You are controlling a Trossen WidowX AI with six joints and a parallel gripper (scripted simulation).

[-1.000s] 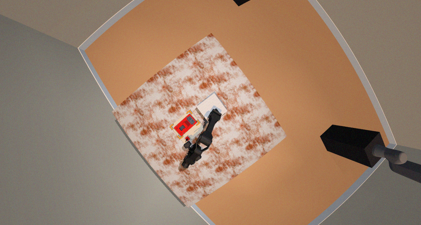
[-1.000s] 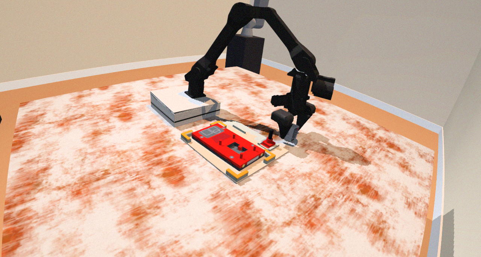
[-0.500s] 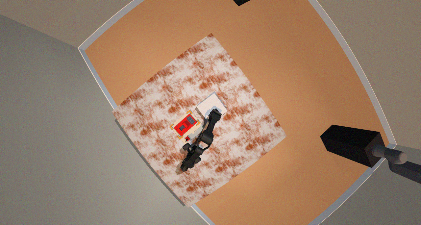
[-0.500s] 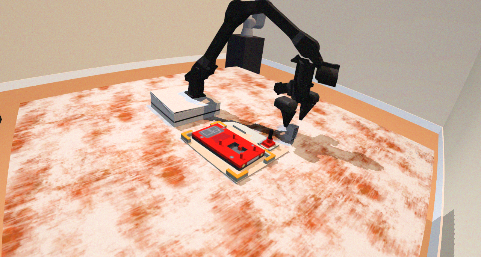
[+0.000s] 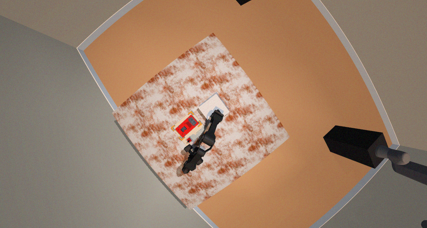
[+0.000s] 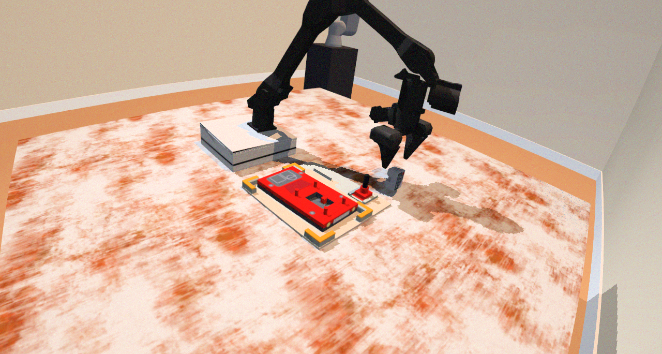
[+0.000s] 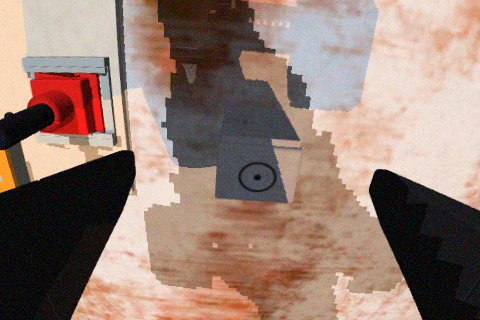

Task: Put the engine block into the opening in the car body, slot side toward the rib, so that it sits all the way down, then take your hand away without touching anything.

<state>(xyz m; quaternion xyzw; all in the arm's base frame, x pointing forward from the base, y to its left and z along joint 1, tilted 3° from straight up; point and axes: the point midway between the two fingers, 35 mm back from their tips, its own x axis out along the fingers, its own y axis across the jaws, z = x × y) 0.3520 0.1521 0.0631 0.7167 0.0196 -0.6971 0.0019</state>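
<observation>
My gripper tip is now 4 cm above the engine block.
</observation>
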